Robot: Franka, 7 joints.
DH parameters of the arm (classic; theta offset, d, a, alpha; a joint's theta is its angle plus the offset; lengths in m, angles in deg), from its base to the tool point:
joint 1: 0 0.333 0 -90
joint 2: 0 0 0 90
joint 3: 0 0.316 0.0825 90
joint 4: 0 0 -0.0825 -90
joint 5: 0 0.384 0 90
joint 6: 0 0 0.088 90
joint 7: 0 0.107 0 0
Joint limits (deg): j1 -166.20..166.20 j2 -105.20..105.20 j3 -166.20..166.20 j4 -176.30..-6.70 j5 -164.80..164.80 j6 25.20..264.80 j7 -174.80..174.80
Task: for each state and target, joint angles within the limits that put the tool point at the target. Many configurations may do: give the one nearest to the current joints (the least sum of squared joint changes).
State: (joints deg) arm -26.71 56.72 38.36 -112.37 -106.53 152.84 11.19
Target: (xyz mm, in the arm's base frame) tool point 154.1 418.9 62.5
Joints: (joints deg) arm -3.22 70.05 51.15 -131.03 -107.36 156.00 11.19
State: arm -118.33 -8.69 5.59 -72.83 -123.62 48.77 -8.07
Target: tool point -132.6 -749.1 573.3
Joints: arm -101.62 40.56 13.97 -61.94 -134.57 85.05 -8.07
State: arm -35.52 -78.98 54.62 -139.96 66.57 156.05 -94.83
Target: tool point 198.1 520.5 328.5
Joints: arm -28.38 -83.95 93.11 -127.30 65.52 148.66 -94.83
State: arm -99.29 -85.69 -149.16 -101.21 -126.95 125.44 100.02
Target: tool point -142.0 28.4 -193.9
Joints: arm -97.00 -94.98 -161.77 -130.44 -124.88 126.94 100.02
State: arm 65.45 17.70 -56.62 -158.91 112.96 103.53 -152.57
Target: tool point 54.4 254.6 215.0
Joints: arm 87.27 -5.67 -35.52 -176.23 104.43 87.40 -152.57
